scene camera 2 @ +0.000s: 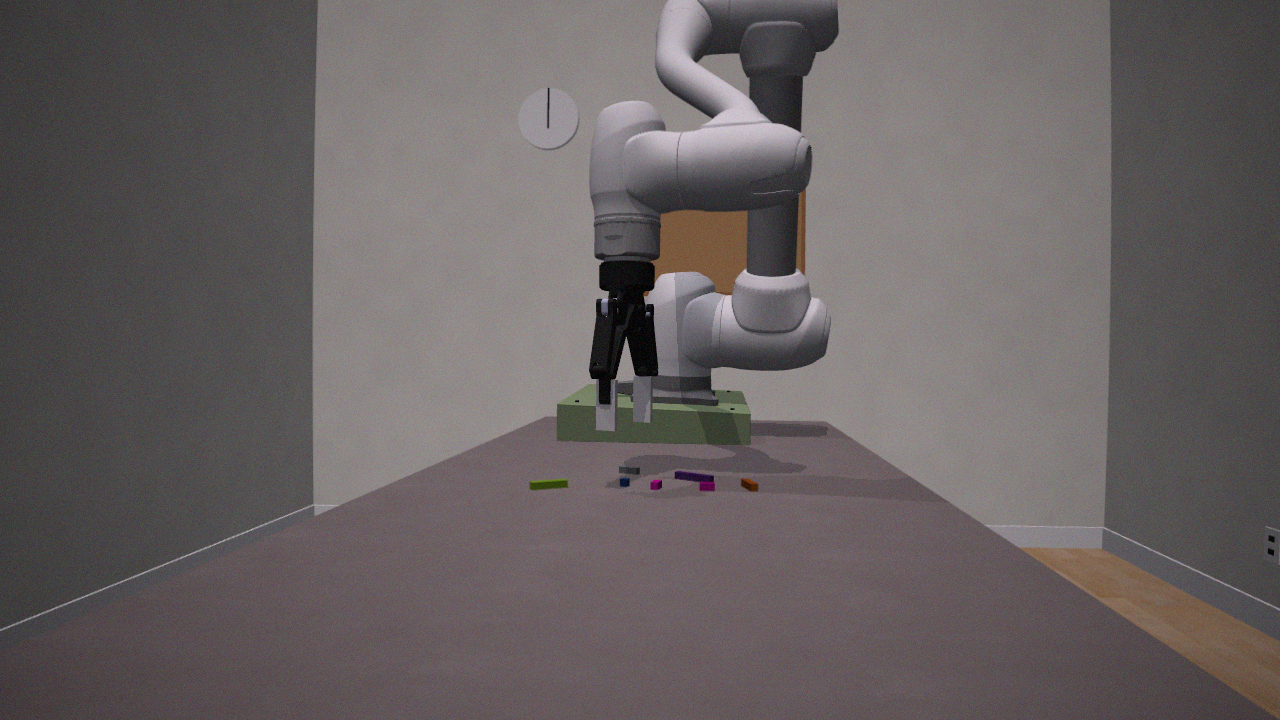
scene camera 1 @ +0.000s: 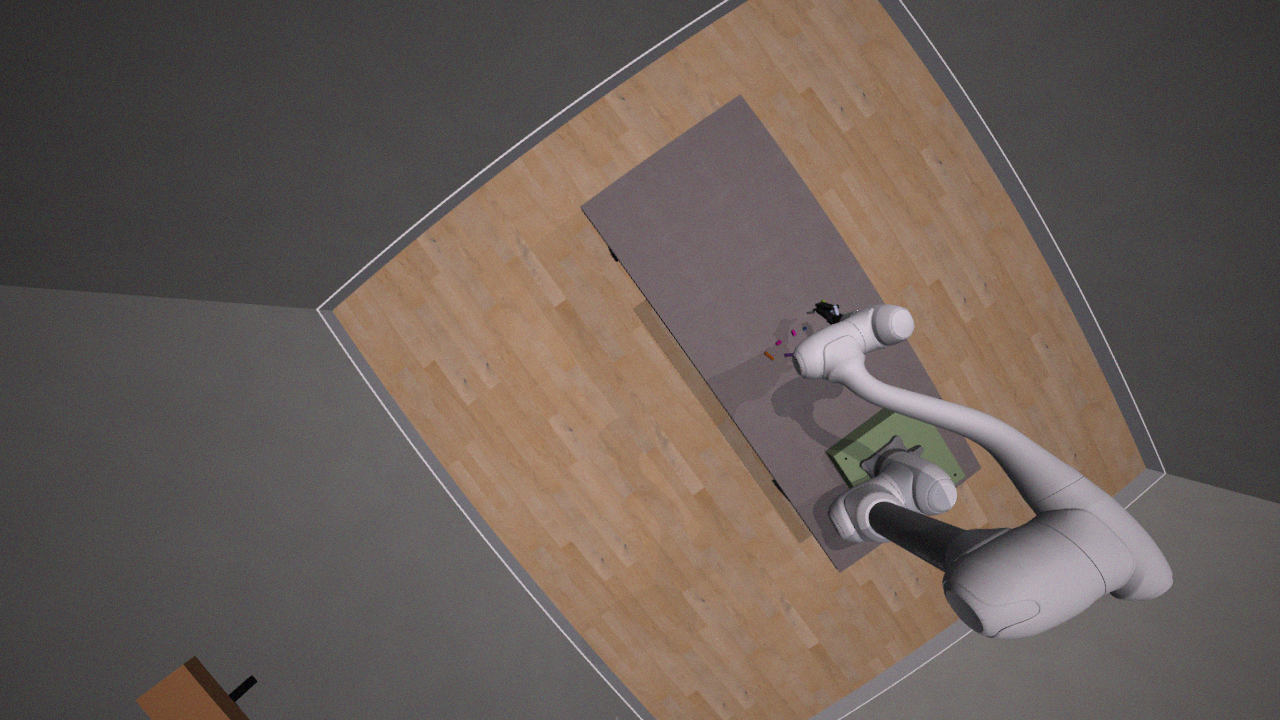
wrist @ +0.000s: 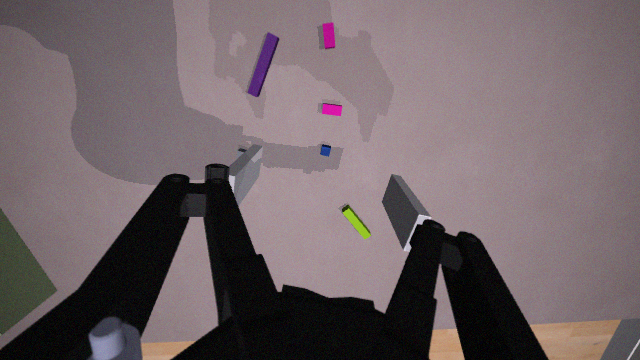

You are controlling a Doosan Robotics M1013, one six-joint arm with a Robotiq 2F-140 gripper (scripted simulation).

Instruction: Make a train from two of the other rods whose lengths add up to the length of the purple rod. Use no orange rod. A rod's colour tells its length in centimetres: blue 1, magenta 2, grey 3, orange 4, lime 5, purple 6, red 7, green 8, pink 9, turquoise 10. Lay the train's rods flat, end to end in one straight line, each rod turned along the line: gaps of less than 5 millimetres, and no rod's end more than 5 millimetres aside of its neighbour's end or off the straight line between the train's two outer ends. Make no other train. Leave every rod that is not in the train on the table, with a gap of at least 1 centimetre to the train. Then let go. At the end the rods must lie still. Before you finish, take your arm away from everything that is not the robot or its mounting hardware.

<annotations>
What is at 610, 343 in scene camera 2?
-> My gripper.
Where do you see a purple rod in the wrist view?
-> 271, 41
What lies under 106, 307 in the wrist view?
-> My gripper.
</annotations>
